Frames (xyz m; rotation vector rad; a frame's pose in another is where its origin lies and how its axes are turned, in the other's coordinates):
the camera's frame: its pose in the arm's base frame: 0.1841 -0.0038 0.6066 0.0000 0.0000 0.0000
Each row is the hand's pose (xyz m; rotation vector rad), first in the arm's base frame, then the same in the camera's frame.
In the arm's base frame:
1: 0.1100 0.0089 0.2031 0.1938 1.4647 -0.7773
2: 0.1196 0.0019 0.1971 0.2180 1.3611 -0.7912
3: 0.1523 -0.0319 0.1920 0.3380 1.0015 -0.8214
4: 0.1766 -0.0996 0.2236 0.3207 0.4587 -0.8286
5: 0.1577 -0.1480 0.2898 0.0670 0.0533 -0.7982
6: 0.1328 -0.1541 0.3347 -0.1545 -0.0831 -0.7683
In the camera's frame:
1: -0.0741 0.0127 -0.4035 0.1938 1.4647 -0.7773
2: -0.0645 0.0057 -0.4095 0.2180 1.3611 -0.7912
3: -0.0318 -0.0281 -0.4146 0.3380 1.0015 -0.8214
4: -0.0075 -0.0958 -0.3830 0.3207 0.4587 -0.8286
5: -0.0264 -0.1442 -0.3168 0.0670 0.0533 -0.7982
6: -0.0513 -0.1503 -0.2719 -0.1545 -0.0831 -0.7683

